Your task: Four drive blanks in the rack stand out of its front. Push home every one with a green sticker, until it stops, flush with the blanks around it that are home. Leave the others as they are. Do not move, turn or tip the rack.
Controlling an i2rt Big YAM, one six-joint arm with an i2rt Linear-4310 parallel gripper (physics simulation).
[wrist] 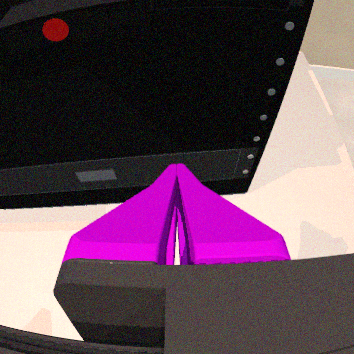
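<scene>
The black rack (240, 184) fills the upper part of the wrist view, tilted in the picture, with its right edge running down to a lower corner right of the middle. A red round sticker (55, 30) shows on a dark surface at the upper left. No green sticker shows in this view. The dark faces there run together, so I cannot tell which blanks stand out. My gripper (176, 175) is shut and empty, its magenta fingertips together in front of the rack's lower strip; whether they touch it cannot be told.
A row of small grey round studs (271, 92) runs down the rack's right edge. A grey rectangular patch (96, 175) is on the lower strip, left of the fingertips. A pale surface (280, 210) with faint shadows lies below and right of the rack.
</scene>
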